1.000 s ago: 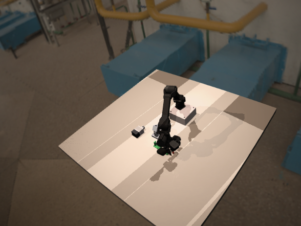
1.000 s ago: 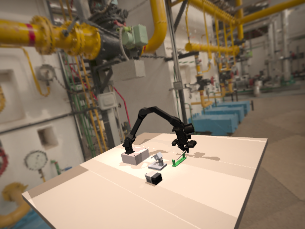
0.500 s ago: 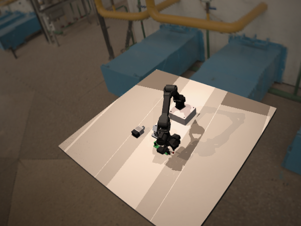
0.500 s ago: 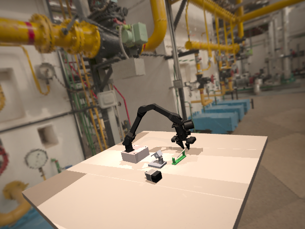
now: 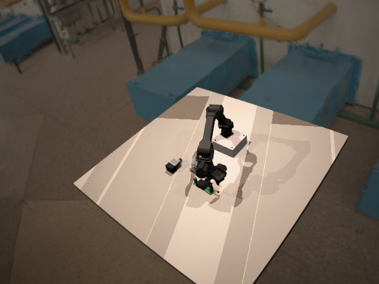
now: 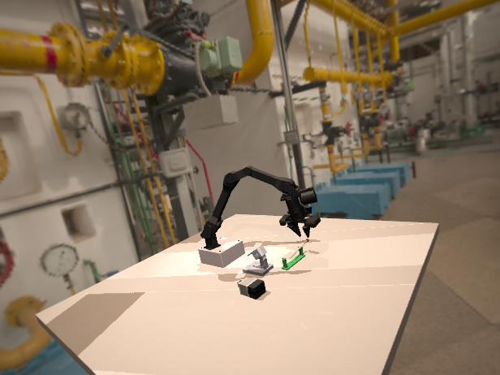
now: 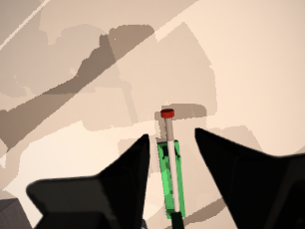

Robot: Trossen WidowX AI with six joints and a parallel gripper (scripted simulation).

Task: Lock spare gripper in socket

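The green cradle lies 100 mm to the right of my gripper tip, 50 mm below it and 10 mm ahead of it. Also, from my gripper tip: grey mount (230 mm to the right, 70 mm behind, 20 mm below); spare gripper (360 mm to the right, 50 mm below, 30 mm ahead).
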